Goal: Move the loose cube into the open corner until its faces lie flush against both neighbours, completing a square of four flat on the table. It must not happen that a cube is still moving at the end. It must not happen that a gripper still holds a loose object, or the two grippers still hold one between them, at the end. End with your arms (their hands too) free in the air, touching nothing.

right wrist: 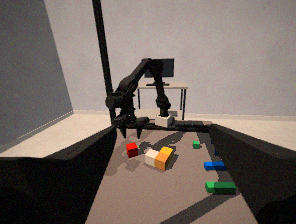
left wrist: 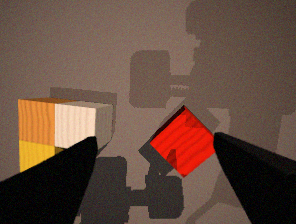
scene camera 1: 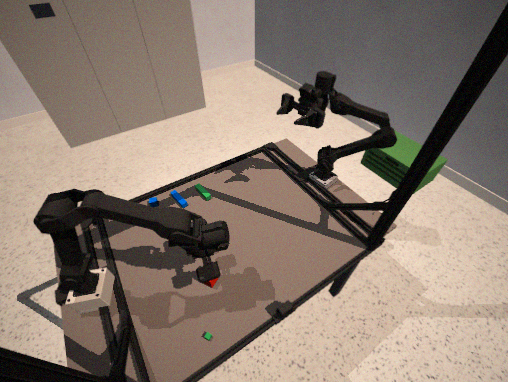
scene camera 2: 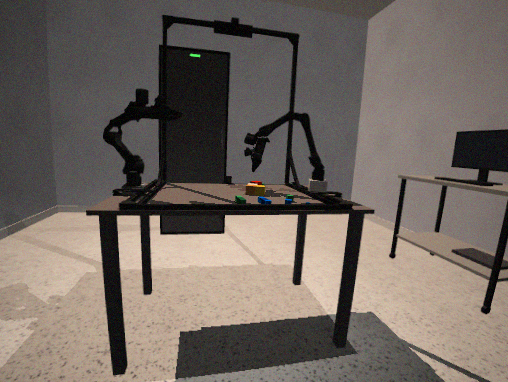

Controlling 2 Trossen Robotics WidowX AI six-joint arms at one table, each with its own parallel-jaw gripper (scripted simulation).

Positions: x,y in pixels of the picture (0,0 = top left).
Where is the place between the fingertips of the right gripper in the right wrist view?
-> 162,129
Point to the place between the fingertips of the left gripper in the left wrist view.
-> At 155,140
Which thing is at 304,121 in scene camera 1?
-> The right gripper.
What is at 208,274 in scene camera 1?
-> The left gripper.
